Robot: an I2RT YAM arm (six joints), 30 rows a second.
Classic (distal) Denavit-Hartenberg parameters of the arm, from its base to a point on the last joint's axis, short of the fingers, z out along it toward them. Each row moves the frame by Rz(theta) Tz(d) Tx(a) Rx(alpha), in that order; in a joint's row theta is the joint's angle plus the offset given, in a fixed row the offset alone. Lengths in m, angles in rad.
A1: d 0.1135; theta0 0; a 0.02; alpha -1.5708
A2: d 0; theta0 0; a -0.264; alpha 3.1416
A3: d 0; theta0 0.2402; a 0.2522; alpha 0
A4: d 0; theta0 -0.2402; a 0.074; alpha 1.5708
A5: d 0; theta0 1.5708; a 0; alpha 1.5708
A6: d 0.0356; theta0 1.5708; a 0; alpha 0
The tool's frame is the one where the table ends.
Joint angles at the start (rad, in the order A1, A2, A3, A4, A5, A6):
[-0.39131 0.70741 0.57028 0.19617 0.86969 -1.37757]
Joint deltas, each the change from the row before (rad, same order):
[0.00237 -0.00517 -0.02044 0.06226 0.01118 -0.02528]
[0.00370 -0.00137 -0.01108 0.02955 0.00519 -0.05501]
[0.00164 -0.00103 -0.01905 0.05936 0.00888 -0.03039]
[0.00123 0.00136 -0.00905 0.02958 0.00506 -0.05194]
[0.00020 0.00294 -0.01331 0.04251 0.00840 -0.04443]
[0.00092 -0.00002 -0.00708 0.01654 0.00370 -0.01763]
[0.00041 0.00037 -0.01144 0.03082 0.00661 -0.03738]
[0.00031 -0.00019 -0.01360 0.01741 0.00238 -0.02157]
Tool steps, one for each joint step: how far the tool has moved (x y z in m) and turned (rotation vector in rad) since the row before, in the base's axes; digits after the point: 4 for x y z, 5 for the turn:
[-0.0010 0.0006 -0.0004 -0.02457 -0.01972 -0.01011]
[-0.0001 0.0006 -0.0008 -0.02298 0.03386 -0.00549]
[-0.0006 0.0003 -0.0008 -0.02297 -0.00981 -0.00994]
[0.0000 0.0001 -0.0006 -0.02074 0.03146 -0.00945]
[-0.0001 -0.0001 -0.0011 -0.02021 0.01746 -0.01348]
[-0.0002 0.0001 -0.0009 -0.00741 0.00776 -0.00503]
[-0.0005 0.0001 -0.0012 -0.01522 0.01755 -0.01125]
[-0.0001 0.0001 -0.0031 -0.00635 0.01672 -0.00515]

